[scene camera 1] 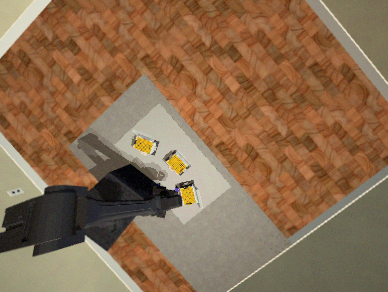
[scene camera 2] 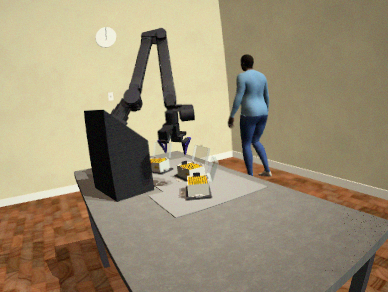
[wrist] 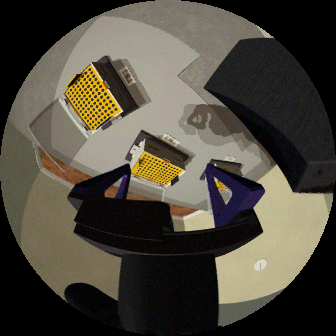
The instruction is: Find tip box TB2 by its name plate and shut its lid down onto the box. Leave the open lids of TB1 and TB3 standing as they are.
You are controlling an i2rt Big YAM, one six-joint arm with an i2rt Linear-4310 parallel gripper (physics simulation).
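Places are measured from the arm's base along level axes (x up, y left, z back), in millimetres.
Pixels of known places: gripper, fingertip midpoint: (scene camera 1: 168, 184) (scene camera 2: 175, 153) (wrist: 167, 167); arm's base, link origin: (scene camera 2: 115, 122).
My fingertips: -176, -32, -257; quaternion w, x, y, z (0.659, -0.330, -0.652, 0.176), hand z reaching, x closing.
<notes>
For each thing: its middle in the pictures, then the offset to it from my fingertips, as dx, dy, dz. "*": a spot on its surface instead. Level surfaces: height alone.
- TB1, body centre: (wrist: 86, 100) (scene camera 2: 197, 178) (scene camera 1: 187, 196) -86, -151, -39
- middle box, body centre: (wrist: 156, 173) (scene camera 2: 190, 164) (scene camera 1: 176, 164) -86, +70, -89
- open lid, surface spot: (scene camera 2: 202, 153) * -41, +81, -164
- name plate, surface spot: (wrist: 171, 139) * -148, +58, -21
- third box, body centre: (wrist: 225, 174) (scene camera 2: 155, 165) (scene camera 1: 144, 146) -117, +290, +43
- unreadable plate, surface spot: (wrist: 230, 159) * -148, +265, +87
- pale mat, surface height: dx -150
- grey table, surface height: dx -153
Three boxes with yellow perforated tops stand with clear lids raised. The box whose plate reads TB1 (wrist: 93, 97) (scene camera 1: 188, 195) (scene camera 2: 198, 187) is leftmost in the wrist view; its lid (wrist: 50, 131) (scene camera 2: 213, 169) stands open. The middle box (wrist: 157, 169) (scene camera 1: 176, 164) (scene camera 2: 189, 170) has an open lid (scene camera 2: 202, 153) and a name plate (wrist: 171, 139) too small to read surely. The third box (scene camera 1: 144, 144) (scene camera 2: 159, 164) has an unreadable plate (wrist: 230, 159) and is partly hidden behind a finger in the wrist view. My gripper (wrist: 167, 167) (scene camera 1: 168, 188) (scene camera 2: 175, 151) is open and empty, above the boxes.
The boxes stand on a pale mat (scene camera 1: 215, 183) (scene camera 2: 240, 191) on the grey table (scene camera 1: 240, 240) (scene camera 2: 215, 240). A tall black slanted block (scene camera 2: 120, 160) (wrist: 280, 100) stands beside the mat near the arm. A person (scene camera 2: 254, 105) stands beyond the table.
</notes>
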